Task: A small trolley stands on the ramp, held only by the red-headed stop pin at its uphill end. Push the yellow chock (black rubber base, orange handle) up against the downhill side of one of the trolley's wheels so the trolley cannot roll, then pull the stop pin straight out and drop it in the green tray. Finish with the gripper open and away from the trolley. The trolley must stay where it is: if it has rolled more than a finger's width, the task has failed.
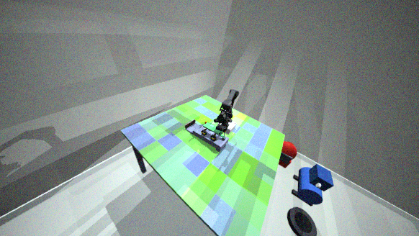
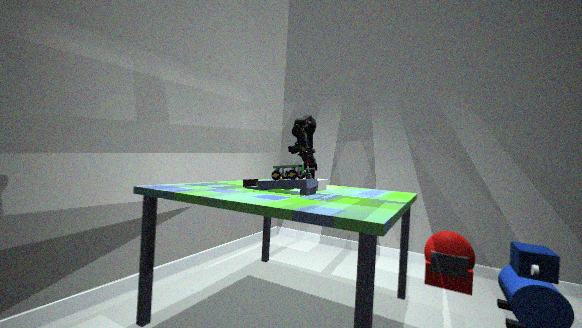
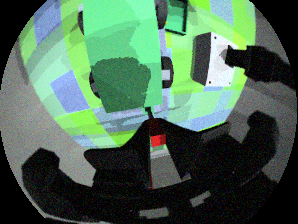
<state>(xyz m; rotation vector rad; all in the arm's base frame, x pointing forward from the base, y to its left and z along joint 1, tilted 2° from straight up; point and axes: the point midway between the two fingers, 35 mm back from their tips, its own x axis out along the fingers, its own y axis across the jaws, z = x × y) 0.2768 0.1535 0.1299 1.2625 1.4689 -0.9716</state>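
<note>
Now: the green tray 70 mm behind my gripper tip, 230 mm to the right of it and 170 mm below it. Round my gripper tip: grey ramp: 40 mm ahead, 110 mm to the right, 120 mm below; then green-topped trolley: 40 mm ahead, 100 mm to the right, 50 mm below; then red-headed stop pin: right at my gripper tip.
</note>
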